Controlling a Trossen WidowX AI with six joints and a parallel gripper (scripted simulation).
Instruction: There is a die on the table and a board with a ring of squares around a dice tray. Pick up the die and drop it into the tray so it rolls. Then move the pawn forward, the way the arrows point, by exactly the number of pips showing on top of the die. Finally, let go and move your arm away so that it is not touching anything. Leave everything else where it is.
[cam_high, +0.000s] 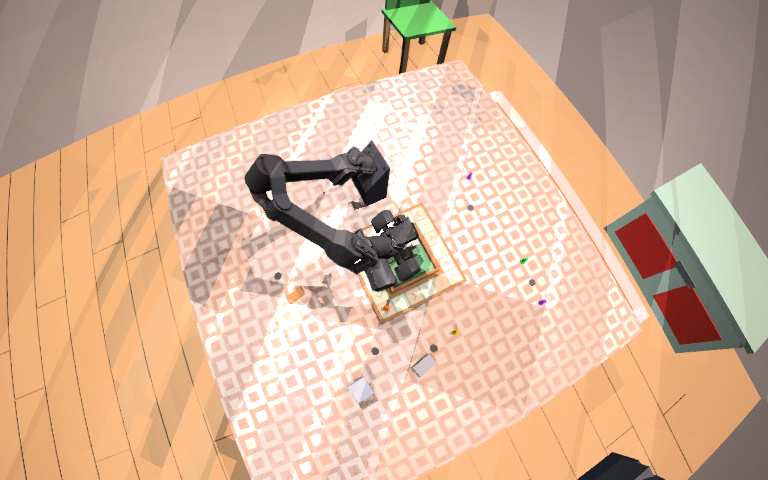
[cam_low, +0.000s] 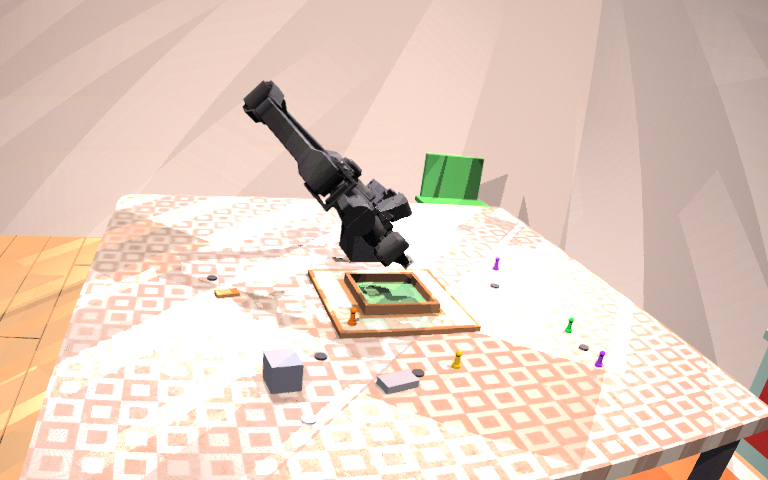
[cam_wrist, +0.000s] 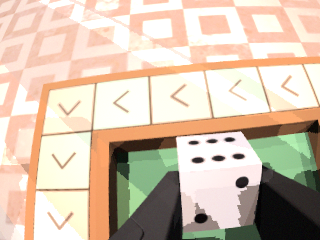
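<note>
Now: the white die right at my gripper tip. The rest, counted from my gripper tip: orange pawn 13 cm to the right, 13 cm ahead, 6 cm below; then green dice tray 8 cm below, 3 cm to the right, 2 cm ahead; then yellow pawn 27 cm ahead, 7 cm below, 3 cm to the left.
</note>
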